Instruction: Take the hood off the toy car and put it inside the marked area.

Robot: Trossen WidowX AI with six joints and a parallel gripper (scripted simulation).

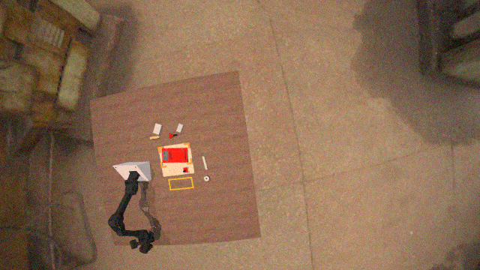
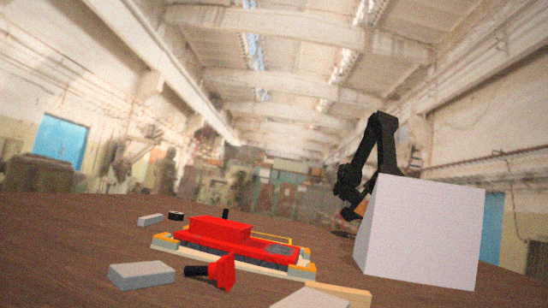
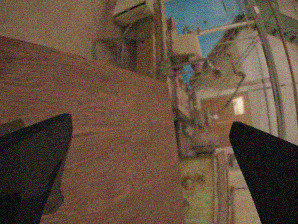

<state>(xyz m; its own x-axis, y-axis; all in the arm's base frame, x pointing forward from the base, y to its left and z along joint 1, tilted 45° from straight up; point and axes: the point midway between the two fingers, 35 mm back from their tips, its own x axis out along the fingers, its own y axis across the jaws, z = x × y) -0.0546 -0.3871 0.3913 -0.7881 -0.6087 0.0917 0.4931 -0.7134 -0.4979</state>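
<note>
Now: gripper tip 41 cm short of the hood, 67 cm to the right of it and 7 cm above it. Also, from my gripper tip: black wheel 60 cm ahead, 49 cm to the left, 10 cm below; then tan bar 22 cm ahead, 82 cm to the left, 9 cm below.
</note>
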